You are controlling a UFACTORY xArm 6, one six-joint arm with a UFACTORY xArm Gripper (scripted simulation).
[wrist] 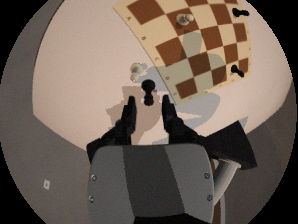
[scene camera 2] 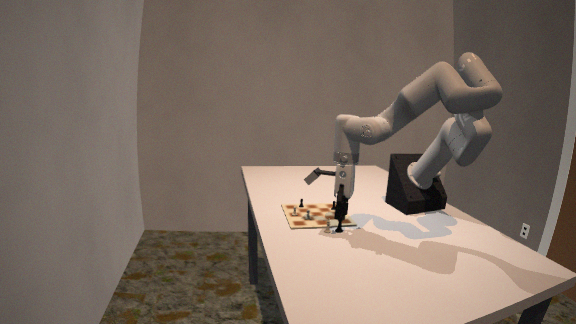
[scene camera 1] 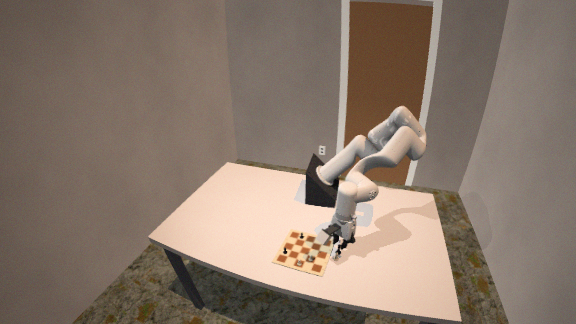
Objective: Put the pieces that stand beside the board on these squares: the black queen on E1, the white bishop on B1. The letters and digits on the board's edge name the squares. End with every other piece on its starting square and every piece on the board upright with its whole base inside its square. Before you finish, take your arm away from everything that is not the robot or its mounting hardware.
In view: the gripper [scene camera 2: 340,216] and a chessboard [scene camera 1: 296,248].
The chessboard shows as well in scene camera 2 [scene camera 2: 319,212]. The gripper is seen too in the wrist view [wrist: 148,102].
